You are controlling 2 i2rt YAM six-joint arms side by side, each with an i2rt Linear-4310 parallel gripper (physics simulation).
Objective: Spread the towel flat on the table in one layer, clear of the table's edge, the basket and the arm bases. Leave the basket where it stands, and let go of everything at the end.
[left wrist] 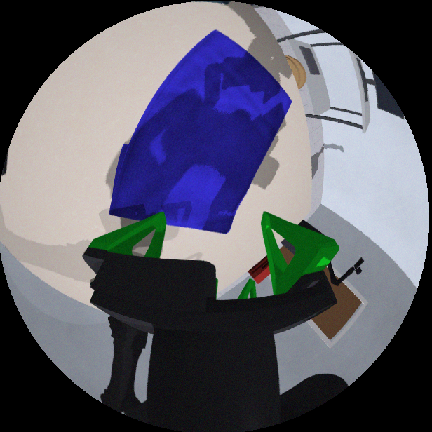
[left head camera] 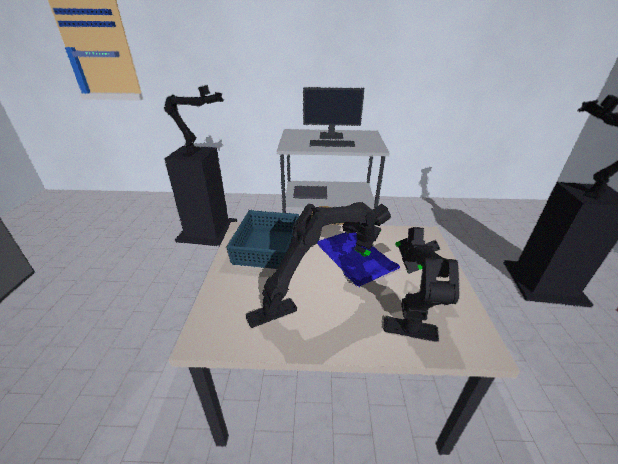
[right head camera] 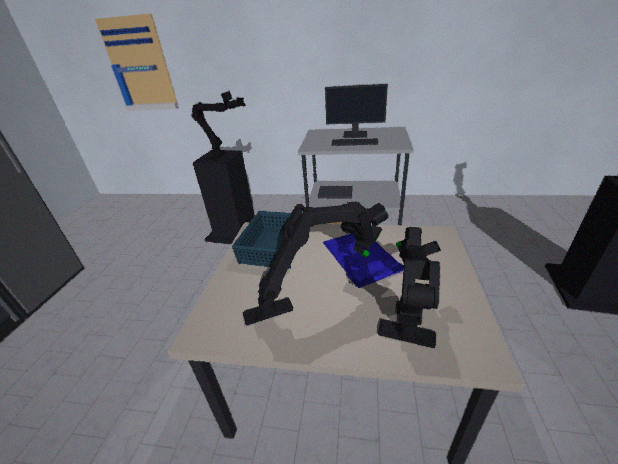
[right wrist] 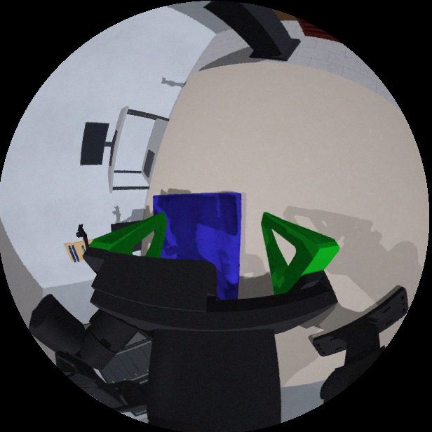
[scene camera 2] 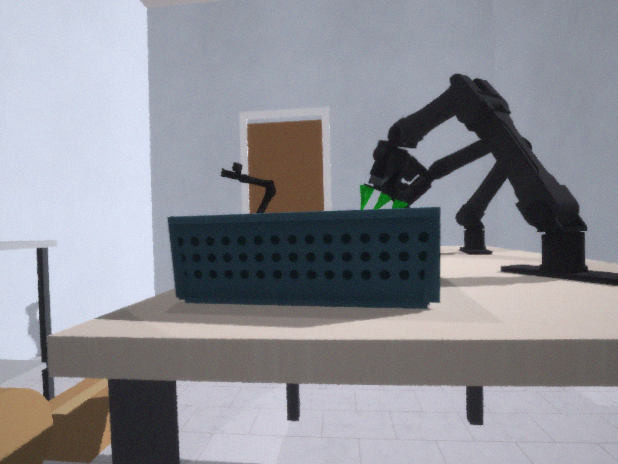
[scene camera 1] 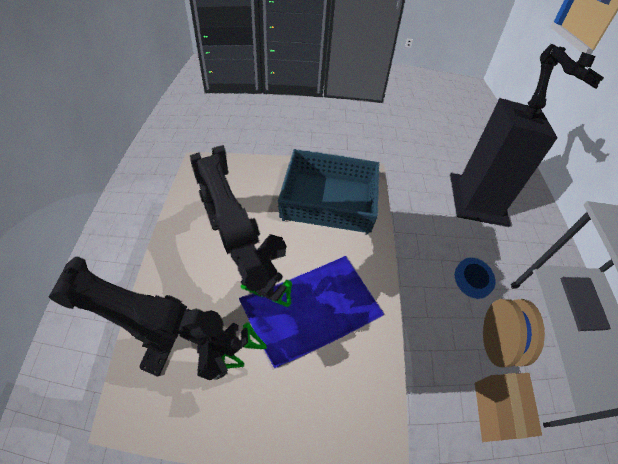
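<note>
The blue towel (left head camera: 350, 262) (right head camera: 375, 272) (scene camera 1: 320, 320) (left wrist: 200, 135) (right wrist: 220, 240) lies on the table as a narrow, slightly creased rectangle. In the left wrist view, a strip of another layer shows along its left edge. My left gripper (scene camera 1: 266, 295) (left wrist: 213, 216) is open above the towel's near corner in scene camera 1, holding nothing. My right gripper (left head camera: 409, 256) (scene camera 1: 254, 355) (right wrist: 213, 217) is open and empty beside the towel's short edge, close to the left gripper. The teal basket (left head camera: 252, 257) (right head camera: 252, 256) (scene camera 1: 325, 218) (scene camera 2: 300, 225) stands upright, apart from the towel.
The left arm base (left head camera: 271, 313) and right arm base (left head camera: 411, 329) stand near the front of the table (left head camera: 325, 357) in the left head camera. Shadows of the arms cross the towel. A round blue bin (scene camera 1: 462, 287) and a cardboard box (scene camera 1: 507, 410) are on the floor beyond the table's edge.
</note>
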